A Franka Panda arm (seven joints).
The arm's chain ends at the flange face. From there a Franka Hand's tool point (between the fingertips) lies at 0.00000 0.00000 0.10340 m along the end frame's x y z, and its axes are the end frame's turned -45 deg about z.
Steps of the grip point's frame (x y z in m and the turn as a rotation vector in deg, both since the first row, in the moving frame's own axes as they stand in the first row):
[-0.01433, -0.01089, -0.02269, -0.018, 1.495, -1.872]
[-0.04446, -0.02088, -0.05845, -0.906, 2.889, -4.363]
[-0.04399, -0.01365, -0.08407, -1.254, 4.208, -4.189]
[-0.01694, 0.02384, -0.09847, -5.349, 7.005, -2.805]
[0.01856, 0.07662, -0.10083, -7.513, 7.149, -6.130]
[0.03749, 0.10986, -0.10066, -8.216, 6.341, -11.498]
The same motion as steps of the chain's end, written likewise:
[-0.01973, 0.00435, -0.02265, 1.044, 1.070, -1.872]
[-0.05094, 0.01938, -0.05831, 1.402, 2.683, -4.363]
[-0.04758, 0.02547, -0.08377, 2.089, 3.862, -4.189]
[-0.01077, 0.03132, -0.09725, 1.171, 8.736, -2.805]
[0.04871, 0.04159, -0.09914, -0.257, 10.368, -6.130]
[0.08560, 0.05066, -0.09897, -1.326, 10.293, -11.498]

